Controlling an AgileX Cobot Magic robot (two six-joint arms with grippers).
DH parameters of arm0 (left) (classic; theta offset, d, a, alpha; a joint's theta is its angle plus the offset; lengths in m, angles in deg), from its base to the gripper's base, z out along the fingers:
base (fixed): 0 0 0 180
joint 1: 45.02 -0.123 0 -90
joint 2: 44.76 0 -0.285 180
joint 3: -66.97 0 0.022 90
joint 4: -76.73 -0.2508 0 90
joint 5: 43.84 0 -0.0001 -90
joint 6: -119.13 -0.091 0 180
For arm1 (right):
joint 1: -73.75 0.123 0 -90
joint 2: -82.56 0 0.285 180
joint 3: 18.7 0 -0.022 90
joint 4: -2.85 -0.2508 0 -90
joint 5: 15.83 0 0.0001 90
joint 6: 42.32 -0.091 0 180
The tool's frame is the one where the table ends.
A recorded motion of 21 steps. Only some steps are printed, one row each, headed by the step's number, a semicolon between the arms.
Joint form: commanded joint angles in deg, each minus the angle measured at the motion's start. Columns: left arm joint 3, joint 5, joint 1, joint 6, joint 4, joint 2; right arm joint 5, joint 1, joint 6, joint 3, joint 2, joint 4.
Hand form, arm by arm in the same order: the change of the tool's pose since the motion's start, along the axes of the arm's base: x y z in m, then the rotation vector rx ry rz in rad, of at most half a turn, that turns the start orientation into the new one. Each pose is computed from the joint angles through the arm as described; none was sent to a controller.
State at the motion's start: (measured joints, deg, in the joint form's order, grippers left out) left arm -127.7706 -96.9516 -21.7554 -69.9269 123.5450 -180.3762; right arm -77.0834 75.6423 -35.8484 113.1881 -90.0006 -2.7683
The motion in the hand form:
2: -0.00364 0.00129 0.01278 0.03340 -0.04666 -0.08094; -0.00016 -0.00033 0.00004 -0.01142 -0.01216 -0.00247
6: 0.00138 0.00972 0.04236 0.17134 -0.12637 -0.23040; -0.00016 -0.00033 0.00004 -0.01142 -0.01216 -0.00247
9: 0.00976 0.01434 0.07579 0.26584 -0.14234 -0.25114; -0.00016 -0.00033 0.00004 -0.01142 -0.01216 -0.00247
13: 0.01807 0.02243 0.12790 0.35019 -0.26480 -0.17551; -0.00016 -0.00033 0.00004 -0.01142 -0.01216 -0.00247
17: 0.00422 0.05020 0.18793 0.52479 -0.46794 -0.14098; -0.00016 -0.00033 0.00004 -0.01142 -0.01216 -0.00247
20: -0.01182 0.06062 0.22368 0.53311 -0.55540 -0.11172; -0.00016 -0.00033 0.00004 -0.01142 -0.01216 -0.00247
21: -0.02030 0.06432 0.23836 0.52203 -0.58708 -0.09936; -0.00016 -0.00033 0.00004 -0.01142 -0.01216 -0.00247
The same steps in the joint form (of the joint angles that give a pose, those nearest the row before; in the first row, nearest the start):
2: -0.57 -2.06 0.29 -1.60 -3.67 1.66; 0.46 -0.23 0.57 -0.11 -0.29 0.23
6: -6.93 -9.57 0.29 -0.63 -16.04 3.04; 0.46 -0.23 0.57 -0.11 -0.29 0.23
9: -15.58 -17.70 0.29 4.64 -23.66 3.04; 0.46 -0.23 0.57 -0.11 -0.29 0.23
13: -24.18 -20.74 0.29 10.54 -31.51 5.10; 0.46 -0.23 0.57 -0.11 -0.29 0.23
17: -24.53 -20.74 0.29 10.94 -44.75 12.95; 0.46 -0.23 0.57 -0.11 -0.29 0.23
20: -24.52 -20.74 0.29 10.94 -46.81 17.76; 0.46 -0.23 0.57 -0.11 -0.29 0.23
21: -24.41 -20.74 0.29 10.94 -46.81 19.88; 0.46 -0.23 0.57 -0.11 -0.29 0.23

